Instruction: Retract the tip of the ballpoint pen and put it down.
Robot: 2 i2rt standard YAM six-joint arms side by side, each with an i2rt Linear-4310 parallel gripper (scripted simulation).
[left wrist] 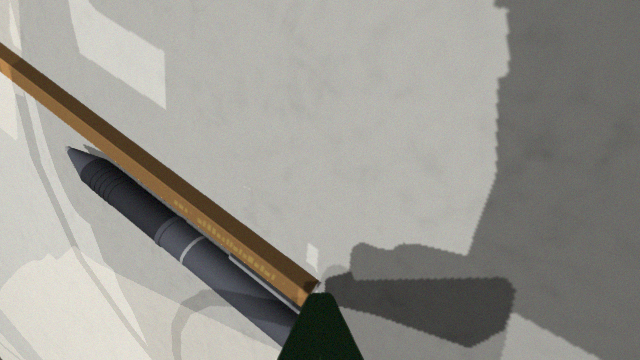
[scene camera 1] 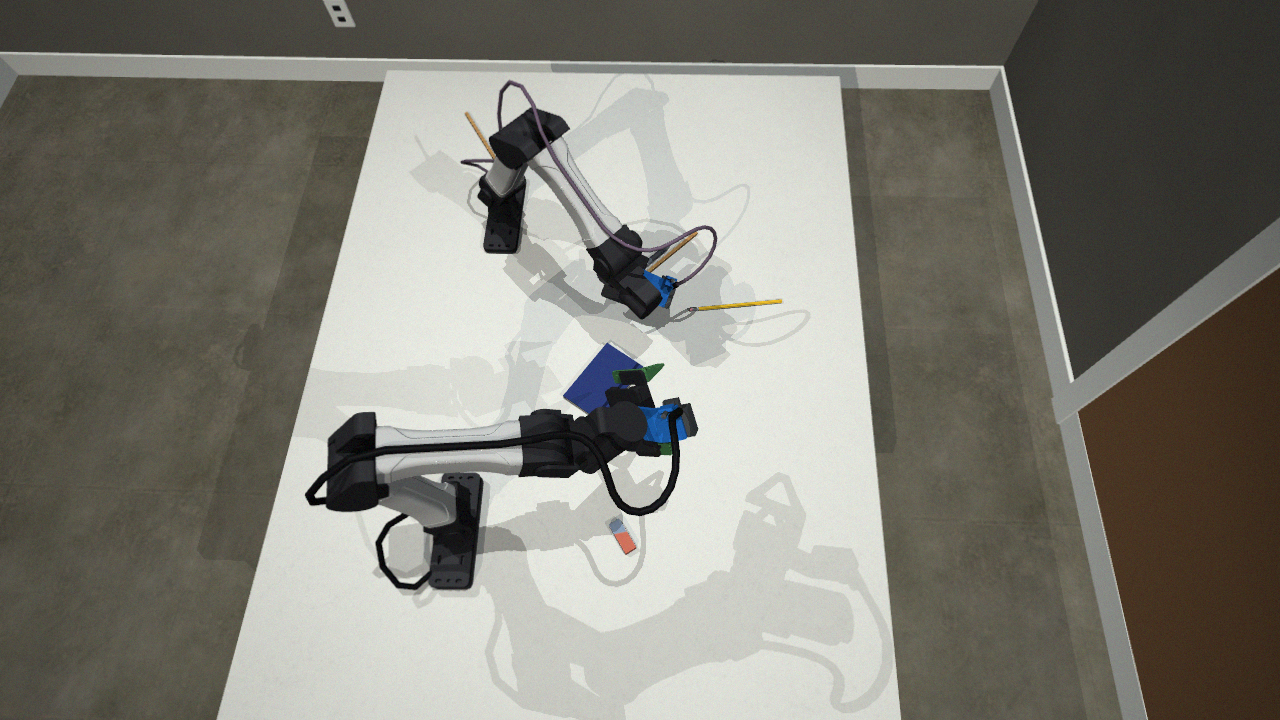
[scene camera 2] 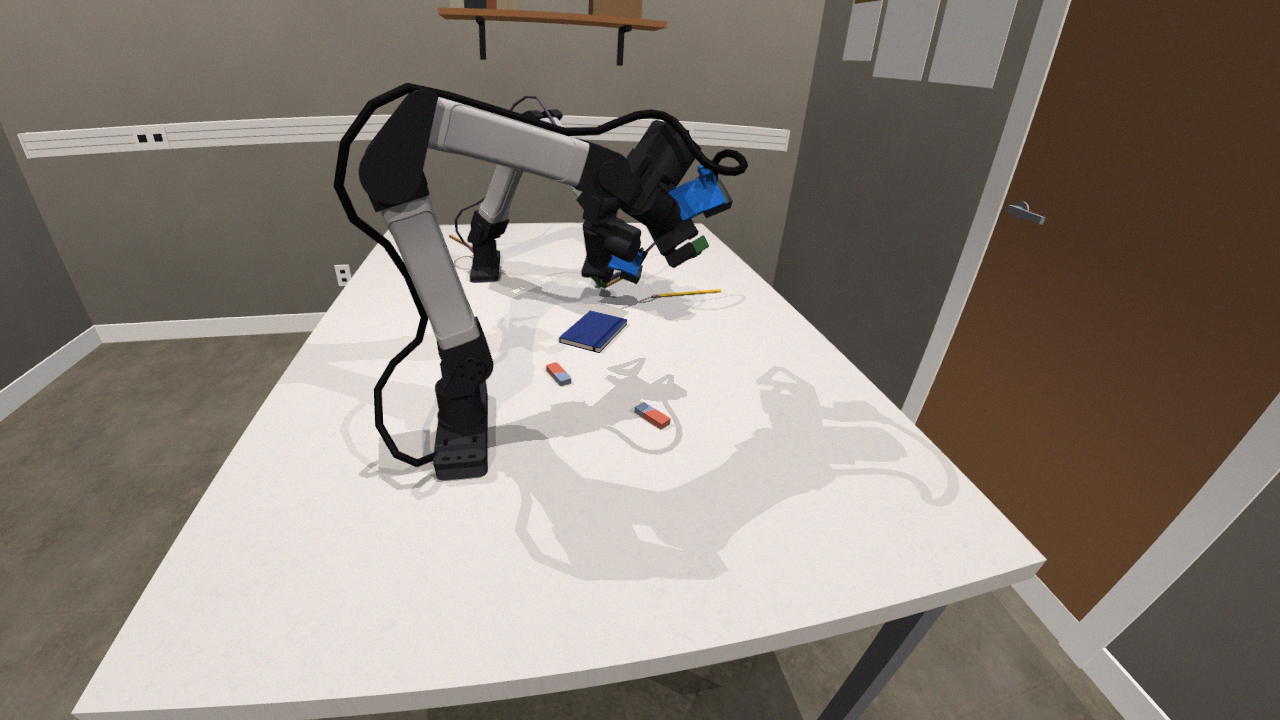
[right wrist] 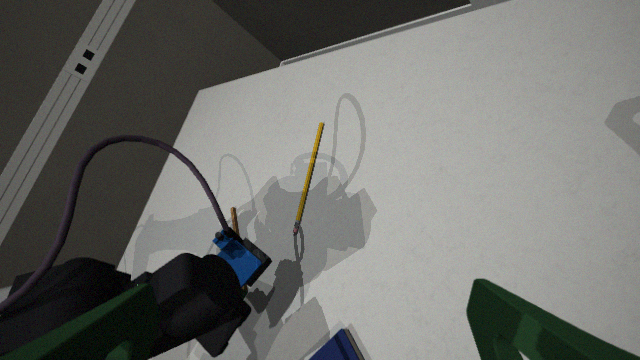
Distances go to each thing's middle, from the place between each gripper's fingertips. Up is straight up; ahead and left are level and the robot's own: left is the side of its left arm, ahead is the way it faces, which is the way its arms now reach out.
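My left hand (scene camera 2: 602, 286) is 1 cm above the dark grey ballpoint pen (left wrist: 274, 313), 3 cm short of it and 5 cm to the right of it. The blue notebook (scene camera 1: 587, 392) is 1 cm below my left hand, 5 cm behind it and 22 cm to the right of it.
My right hand (scene camera 2: 684, 231) is 250 mm above the blue notebook, and it is also 130 mm to the right of the notebook and 130 mm past it. As for the dark grey ballpoint pen, it is 250 mm below my right hand, 410 mm to the left of it and 50 mm behind it.
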